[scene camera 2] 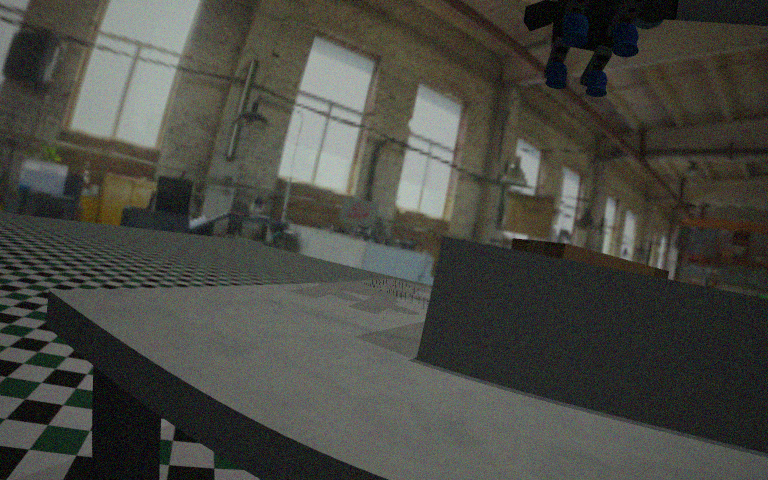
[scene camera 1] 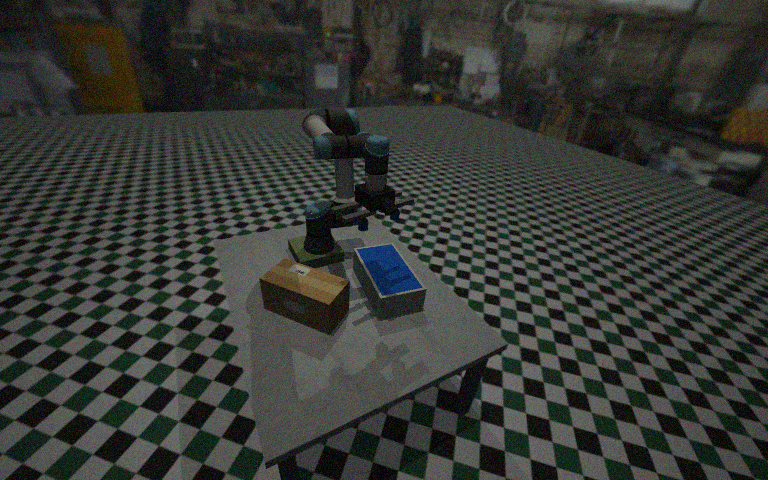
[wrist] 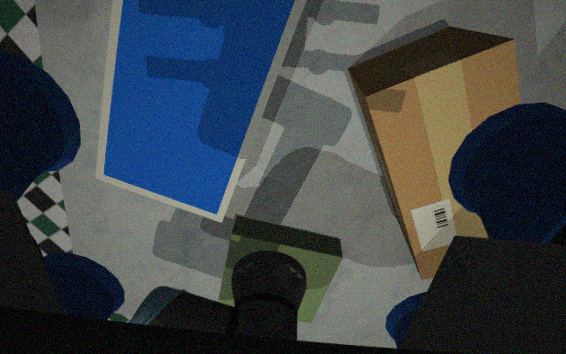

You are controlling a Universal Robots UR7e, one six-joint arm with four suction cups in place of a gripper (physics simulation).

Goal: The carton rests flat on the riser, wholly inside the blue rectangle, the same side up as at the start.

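Places are measured from the arm's base along level axes (x right, y down, z ahead), in centimetres.
Where they show: hand, tool point: (scene camera 2: 587,68) (scene camera 1: 373,219) (wrist: 259,238); arm's base, link origin: (scene camera 1: 319,246) (wrist: 269,277).
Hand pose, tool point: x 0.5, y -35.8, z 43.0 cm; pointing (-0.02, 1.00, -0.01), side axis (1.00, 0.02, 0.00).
Observation:
Each offset is from my tool point to the top centre of the thing. "spot": to the spot under its first point. Level surfaces: height alone.
A brown carton {dy +25.7, dx +22.5, dz -11.4 cm} (scene camera 1: 304,294) (wrist: 400,132) lies flat on the table, tape and white label on its top, apart from the riser; part of its top {spot: dy +26.6, dx +14.5, dz -12.8 cm} (scene camera 2: 614,261) shows behind the riser in scene camera 2. The riser {dy +29.4, dx -13.0, dz -4.3 cm} (scene camera 1: 399,303) (scene camera 2: 589,333) is a grey block with the blue rectangle {spot: dy +29.3, dx -12.3, dz -3.5 cm} (scene camera 1: 387,268) (wrist: 160,115) on its top, inside a pale border. Nothing rests on the rectangle; the arm's shadow falls on it. My suction gripper (scene camera 1: 378,219) (scene camera 2: 584,53), four blue cups pointing down, hangs high above the table, open and holding nothing. In the wrist view its cups frame the riser and carton.
The arm's base stands on a green plate (scene camera 1: 305,255) (wrist: 320,280) at the back of the table, close to the carton and riser. The grey table {dy +41.4 cm} (scene camera 1: 339,390) (scene camera 2: 254,350) has its edge near the riser's outer side. A checkered floor surrounds it.

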